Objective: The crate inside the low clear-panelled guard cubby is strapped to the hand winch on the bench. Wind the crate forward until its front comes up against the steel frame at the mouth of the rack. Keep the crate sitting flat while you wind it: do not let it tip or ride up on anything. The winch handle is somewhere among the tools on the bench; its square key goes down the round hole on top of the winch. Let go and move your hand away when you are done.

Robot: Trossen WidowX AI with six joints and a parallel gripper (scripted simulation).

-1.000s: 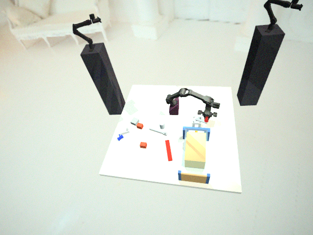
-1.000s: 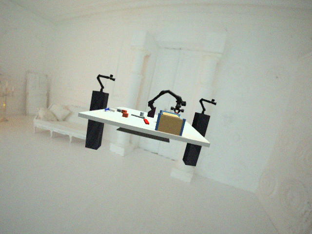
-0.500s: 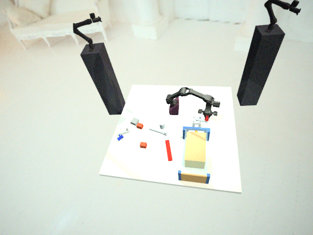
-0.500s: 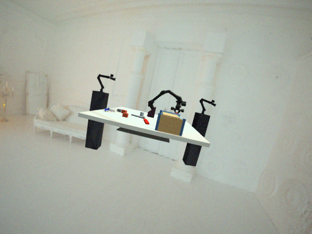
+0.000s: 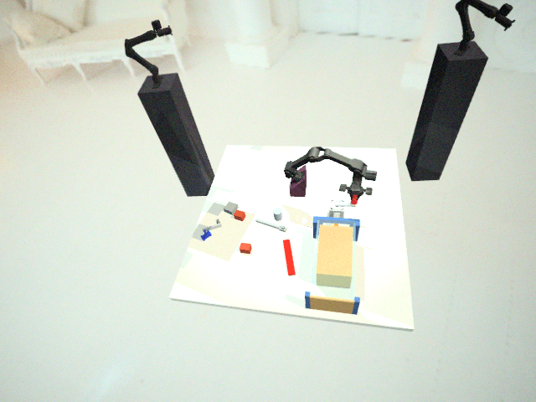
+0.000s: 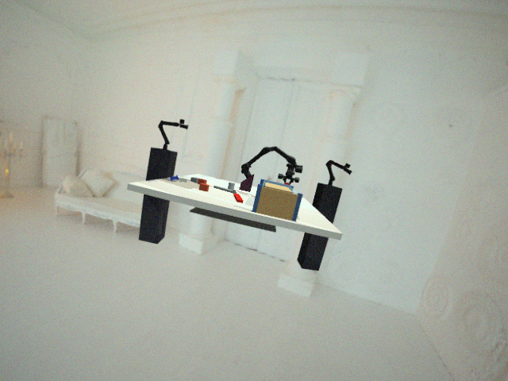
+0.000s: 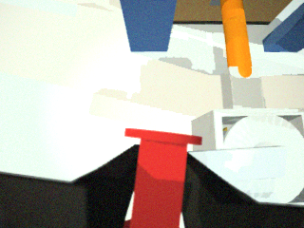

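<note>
My gripper tip is now 3 cm to the left of the red-knobbed winch handle, 3 cm above it and 2 cm past it. Also, from my gripper tip: red grip 2 cm behind; hand winch 10 cm to the right, 10 cm below, 4 cm behind; blue steel frame 14 cm ahead, 12 cm to the right, 3 cm below.
</note>
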